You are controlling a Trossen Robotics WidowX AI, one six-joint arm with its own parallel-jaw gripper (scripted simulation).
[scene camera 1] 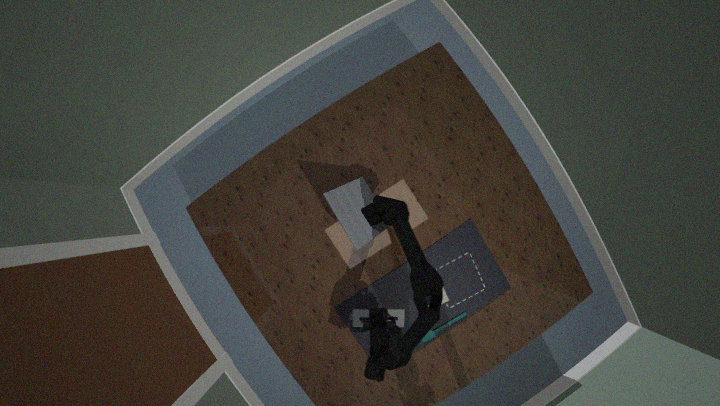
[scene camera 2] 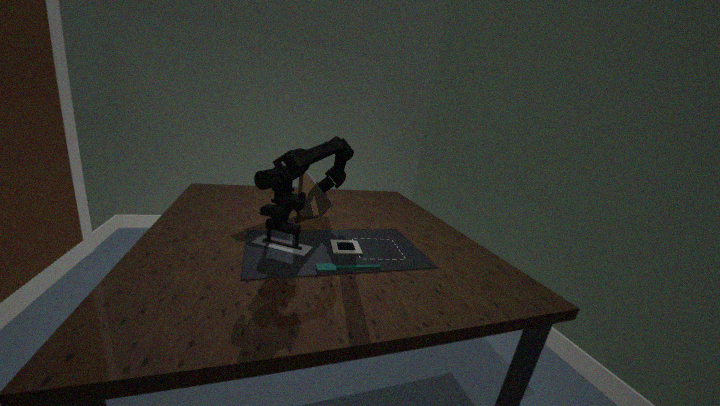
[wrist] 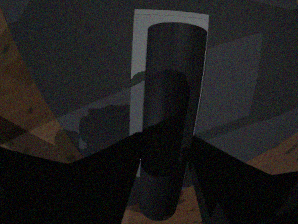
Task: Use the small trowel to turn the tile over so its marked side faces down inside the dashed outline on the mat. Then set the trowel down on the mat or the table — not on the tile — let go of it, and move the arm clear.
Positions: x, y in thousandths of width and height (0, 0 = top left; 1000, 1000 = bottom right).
Labels:
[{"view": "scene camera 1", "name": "my gripper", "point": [524, 799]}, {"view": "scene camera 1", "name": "dark mat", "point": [641, 688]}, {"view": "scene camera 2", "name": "my gripper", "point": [391, 563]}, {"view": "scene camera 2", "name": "dark mat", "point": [362, 647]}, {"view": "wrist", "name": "my gripper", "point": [555, 627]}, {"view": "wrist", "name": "dark mat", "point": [277, 288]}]

